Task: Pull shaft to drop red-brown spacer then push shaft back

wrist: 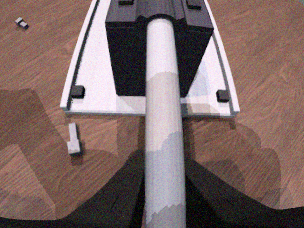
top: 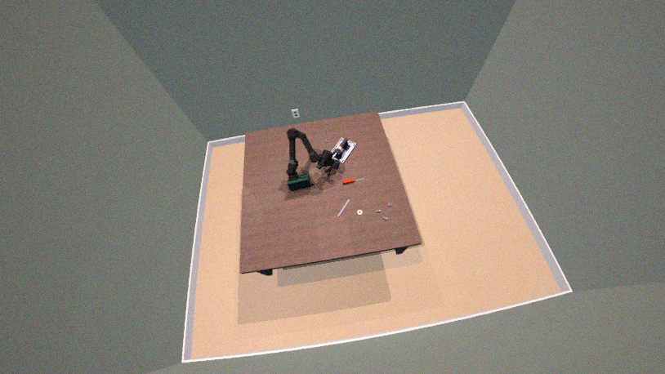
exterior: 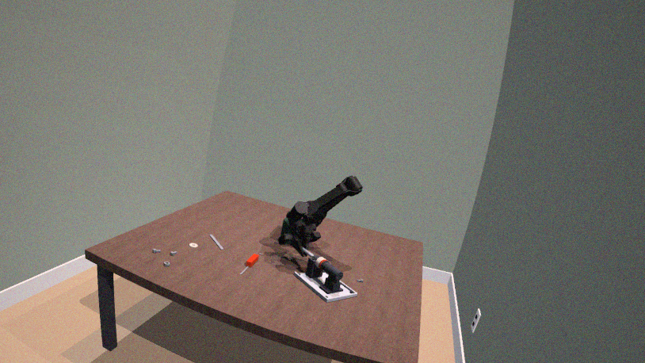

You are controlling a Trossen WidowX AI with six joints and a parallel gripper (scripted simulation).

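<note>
My gripper tip is now 4 cm short of the shaft, 5 cm to the right of it and 2 cm below it. The rest, counted from my gripper tip: red-brown spacer 9 cm ahead, 9 cm to the left, 2 cm above; then orange-handled screwdriver 13 cm ahead, 20 cm to the right, 5 cm below.
</note>
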